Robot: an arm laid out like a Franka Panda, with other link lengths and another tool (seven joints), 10 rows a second.
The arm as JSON. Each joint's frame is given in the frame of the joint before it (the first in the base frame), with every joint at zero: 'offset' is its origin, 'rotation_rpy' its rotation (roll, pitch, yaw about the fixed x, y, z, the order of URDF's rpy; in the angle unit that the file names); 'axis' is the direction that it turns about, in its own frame. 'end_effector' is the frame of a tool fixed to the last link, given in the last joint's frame.
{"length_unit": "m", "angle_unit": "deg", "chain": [
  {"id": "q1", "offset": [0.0, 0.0, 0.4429], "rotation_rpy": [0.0, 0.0, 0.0], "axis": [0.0, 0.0, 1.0]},
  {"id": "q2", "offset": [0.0, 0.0, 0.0], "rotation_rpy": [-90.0, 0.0, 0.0], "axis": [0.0, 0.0, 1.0]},
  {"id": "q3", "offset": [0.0, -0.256, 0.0], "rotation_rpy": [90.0, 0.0, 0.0], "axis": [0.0, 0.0, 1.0]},
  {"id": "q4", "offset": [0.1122, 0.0, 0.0], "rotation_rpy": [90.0, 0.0, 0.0], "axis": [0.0, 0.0, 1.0]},
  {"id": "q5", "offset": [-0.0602, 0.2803, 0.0], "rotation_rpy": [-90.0, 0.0, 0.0], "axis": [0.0, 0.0, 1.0]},
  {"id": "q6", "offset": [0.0, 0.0, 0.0], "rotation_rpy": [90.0, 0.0, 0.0], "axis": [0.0, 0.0, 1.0]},
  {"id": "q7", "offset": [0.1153, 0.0, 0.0], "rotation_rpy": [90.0, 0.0, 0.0], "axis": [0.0, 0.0, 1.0]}
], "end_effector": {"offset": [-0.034, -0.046, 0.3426], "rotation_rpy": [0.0, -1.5, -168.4]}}
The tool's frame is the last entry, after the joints.
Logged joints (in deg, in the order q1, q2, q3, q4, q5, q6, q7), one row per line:
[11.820, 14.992, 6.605, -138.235, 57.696, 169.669, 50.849]
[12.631, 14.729, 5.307, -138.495, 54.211, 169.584, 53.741]
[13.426, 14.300, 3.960, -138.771, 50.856, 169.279, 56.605]
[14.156, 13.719, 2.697, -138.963, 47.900, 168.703, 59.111]
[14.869, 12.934, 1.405, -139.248, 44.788, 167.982, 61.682]
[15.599, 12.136, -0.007, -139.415, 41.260, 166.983, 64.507]
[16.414, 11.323, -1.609, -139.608, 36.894, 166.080, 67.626]
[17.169, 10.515, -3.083, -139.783, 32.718, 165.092, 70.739]
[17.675, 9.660, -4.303, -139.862, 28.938, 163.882, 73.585]
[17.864, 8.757, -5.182, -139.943, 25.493, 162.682, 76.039]
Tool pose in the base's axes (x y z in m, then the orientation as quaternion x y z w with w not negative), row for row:
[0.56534, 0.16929, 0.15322, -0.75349, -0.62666, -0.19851, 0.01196]
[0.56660, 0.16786, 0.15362, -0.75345, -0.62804, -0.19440, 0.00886]
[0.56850, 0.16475, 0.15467, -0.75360, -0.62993, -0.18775, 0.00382]
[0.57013, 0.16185, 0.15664, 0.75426, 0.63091, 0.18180, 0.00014]
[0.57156, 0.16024, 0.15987, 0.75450, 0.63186, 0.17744, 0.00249]
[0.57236, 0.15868, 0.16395, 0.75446, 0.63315, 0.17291, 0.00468]
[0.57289, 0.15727, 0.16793, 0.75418, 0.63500, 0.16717, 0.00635]
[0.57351, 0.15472, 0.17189, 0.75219, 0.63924, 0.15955, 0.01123]
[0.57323, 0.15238, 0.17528, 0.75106, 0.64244, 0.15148, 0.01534]
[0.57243, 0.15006, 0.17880, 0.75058, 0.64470, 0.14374, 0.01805]
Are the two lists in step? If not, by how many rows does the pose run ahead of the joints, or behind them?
The pose runs 1 row behind the joints: the pose in row i belongs to the joints in row i - 1.
